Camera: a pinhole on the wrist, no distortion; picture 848 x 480 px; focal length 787.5 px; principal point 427.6 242.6 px. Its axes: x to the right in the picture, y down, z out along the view. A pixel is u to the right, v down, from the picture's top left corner.
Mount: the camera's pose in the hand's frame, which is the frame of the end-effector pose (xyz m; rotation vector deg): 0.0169 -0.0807 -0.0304 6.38 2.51 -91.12
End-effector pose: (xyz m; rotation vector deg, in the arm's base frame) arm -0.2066 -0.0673 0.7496 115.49 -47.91 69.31
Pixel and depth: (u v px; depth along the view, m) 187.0 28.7 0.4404
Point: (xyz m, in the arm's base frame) -0.0525 -0.3755 0.4878
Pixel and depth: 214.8 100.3 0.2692
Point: -0.0745 -0.2279 0.6139
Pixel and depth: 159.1 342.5 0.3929
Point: -0.0085 -0.3776 0.6582
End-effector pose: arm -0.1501 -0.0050 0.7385 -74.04 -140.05 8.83
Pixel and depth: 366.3 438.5 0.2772
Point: -0.3490 0.0237 0.5503
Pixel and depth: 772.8 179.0 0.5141
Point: -0.5681 -0.2159 0.3956
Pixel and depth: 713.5 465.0 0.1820
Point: -0.3628 -0.0408 0.6630
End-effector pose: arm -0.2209 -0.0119 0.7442 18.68 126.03 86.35
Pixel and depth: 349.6 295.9 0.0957
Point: -0.2008 0.0203 0.6451
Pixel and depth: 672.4 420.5 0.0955
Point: -0.2127 0.0090 0.6065
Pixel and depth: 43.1 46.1 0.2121
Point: -0.0912 0.1246 0.7001
